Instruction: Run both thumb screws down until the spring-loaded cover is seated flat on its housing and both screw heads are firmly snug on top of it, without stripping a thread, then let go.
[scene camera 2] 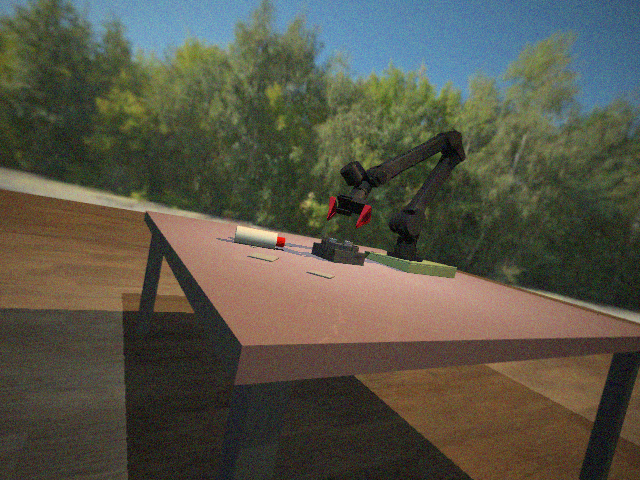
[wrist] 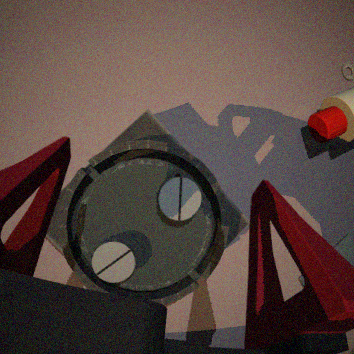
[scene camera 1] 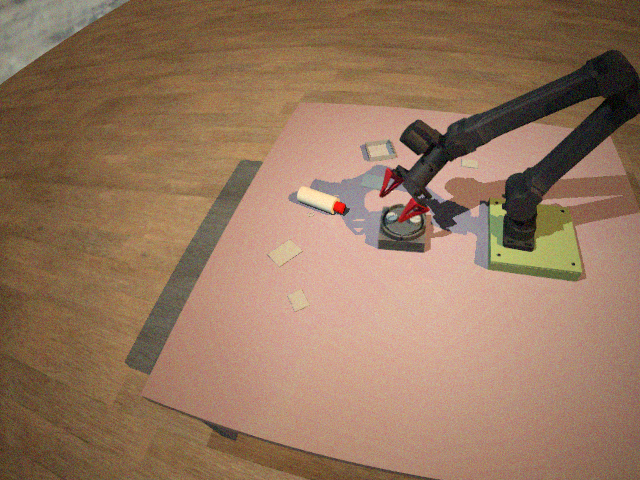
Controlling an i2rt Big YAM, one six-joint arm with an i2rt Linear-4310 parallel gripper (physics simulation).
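Frame: origin at the arm's base, x left, y up, z ahead, level; millimetres.
Seen in the pictures: gripper, fingertip midpoint: (scene camera 2: 341, 223) (wrist: 166, 167) (scene camera 1: 389, 209); arm's base at its link origin: (scene camera 2: 403, 258) (scene camera 1: 518, 233).
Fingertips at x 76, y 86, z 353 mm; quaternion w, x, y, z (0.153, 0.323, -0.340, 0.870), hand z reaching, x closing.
Pixels of each thing's top centre, then the offset from my fingertips to it. "spot": a spot on its surface instead.
- dark square housing at its top centre: (wrist: 145, 227) (scene camera 1: 403, 219) (scene camera 2: 340, 243) dx -31, dy -65, dz -31 mm
- round grey cover at its top centre: (wrist: 145, 226) (scene camera 1: 403, 220) dx -31, dy -66, dz -31 mm
- slotted pale screw head at a spot on its surface: (wrist: 180, 198) (scene camera 1: 391, 216) spot: dx -28, dy -54, dz +1 mm
- cream bottle at its top centre: (scene camera 1: 321, 195) (scene camera 2: 261, 230) dx -82, dy -71, dz +224 mm
- small shallow tray at a spot on its surface: (scene camera 1: 366, 151) spot: dx -357, dy -104, dz +158 mm
- small ring at its top centre: (wrist: 348, 70) dx -44, dy -119, dz +249 mm
The dark square housing (scene camera 1: 402, 244) (scene camera 2: 338, 254) (wrist: 147, 122) sits on the table. In the wrist view the round grey cover (wrist: 120, 200) lies inside its dark ring. One slotted pale screw head (wrist: 180, 198) (scene camera 1: 391, 216) is on the bottle side, partly in shadow. The other head (wrist: 113, 262) (scene camera 1: 415, 219) is nearer the arm base; its separate shadow on the cover shows it standing raised. Whether the cover is flat cannot be told. My gripper (scene camera 1: 391, 208) (scene camera 2: 343, 223) (wrist: 166, 167) is open and empty, above the housing, touching neither screw.
A cream bottle (scene camera 1: 316, 199) (scene camera 2: 255, 237) with a red cap lies beyond the housing. A small shallow tray (scene camera 1: 364, 151) stands farther back. Flat tiles (scene camera 1: 284, 252) (scene camera 1: 298, 300) lie on the table. The arm stands on a green base plate (scene camera 1: 537, 266) (scene camera 2: 434, 269). A small ring (wrist: 348, 71) lies near the bottle.
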